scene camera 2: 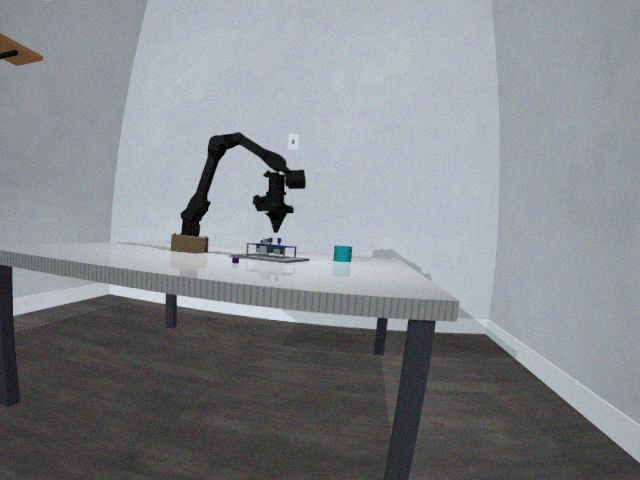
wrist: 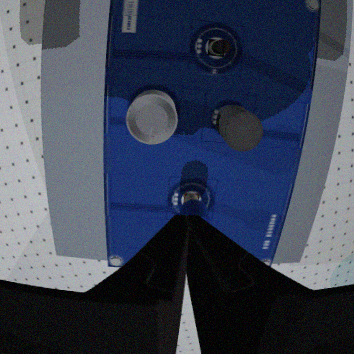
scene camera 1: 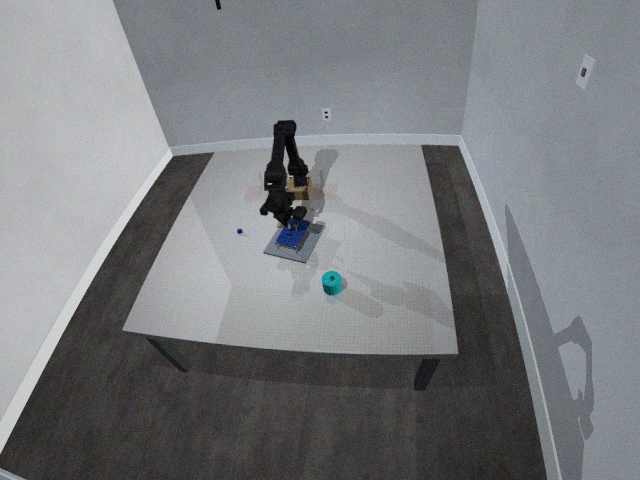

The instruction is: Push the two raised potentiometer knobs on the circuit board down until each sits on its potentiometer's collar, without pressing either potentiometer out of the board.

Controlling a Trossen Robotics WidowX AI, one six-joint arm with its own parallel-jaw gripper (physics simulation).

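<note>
Gripper (scene camera 2: 275,232) shut, holds nothing; the wrist view also shows the gripper (wrist: 185,226). A potentiometer knob (wrist: 242,130) is present as well.
</note>
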